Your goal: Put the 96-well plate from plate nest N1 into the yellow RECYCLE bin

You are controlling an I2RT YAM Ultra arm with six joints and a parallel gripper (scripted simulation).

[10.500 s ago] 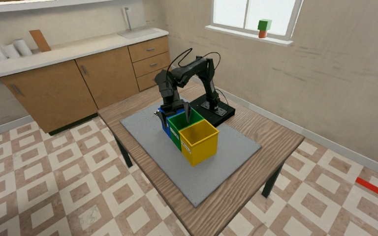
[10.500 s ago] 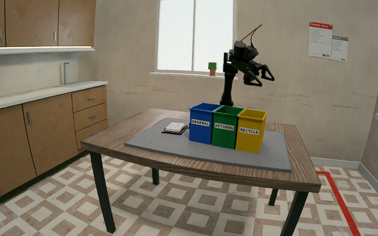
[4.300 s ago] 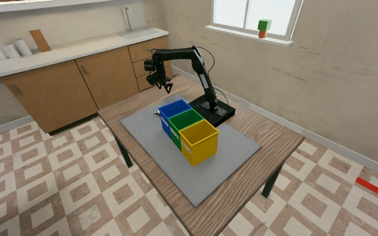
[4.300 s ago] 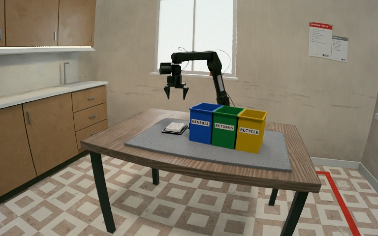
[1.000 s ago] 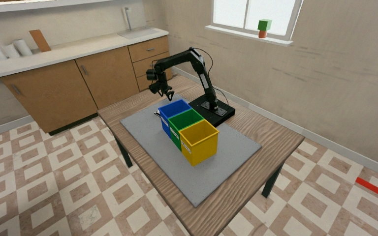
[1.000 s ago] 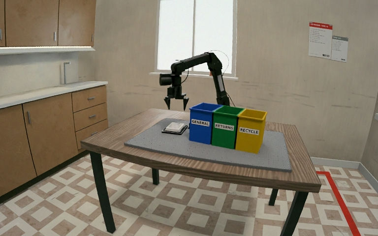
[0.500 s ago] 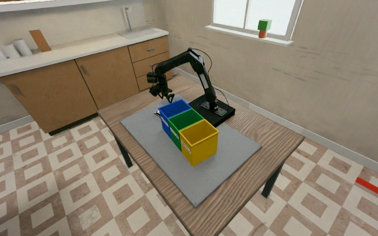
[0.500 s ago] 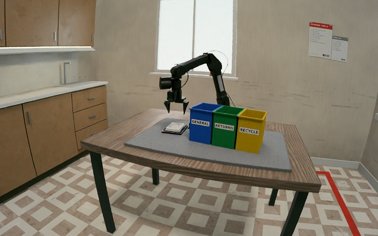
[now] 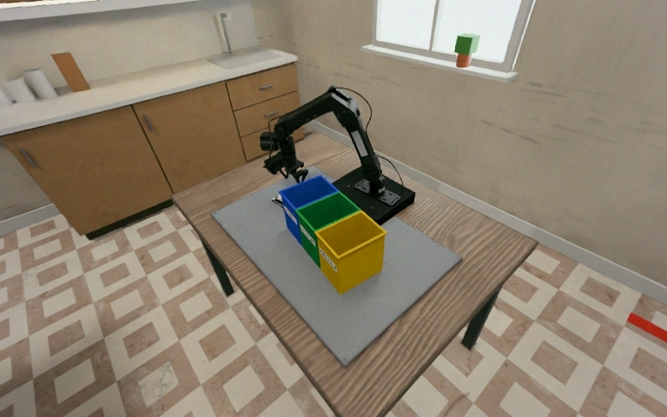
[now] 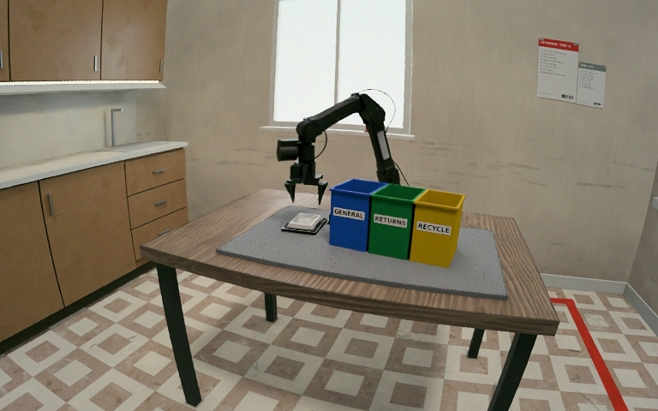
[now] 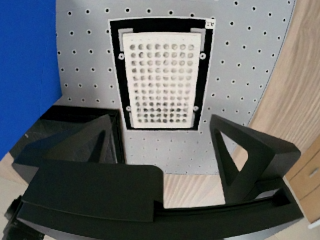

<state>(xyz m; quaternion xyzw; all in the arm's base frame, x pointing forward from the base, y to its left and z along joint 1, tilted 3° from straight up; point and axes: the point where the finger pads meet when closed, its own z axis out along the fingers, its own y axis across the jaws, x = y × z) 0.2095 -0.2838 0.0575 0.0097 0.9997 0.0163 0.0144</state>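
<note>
My hand is 70 mm above the white 96-well plate. Also, from my hand: black plate nest 90 mm below; then green returns bin 320 mm to the left, 120 mm ahead; then blue general bin 200 mm to the left, 90 mm ahead.
</note>
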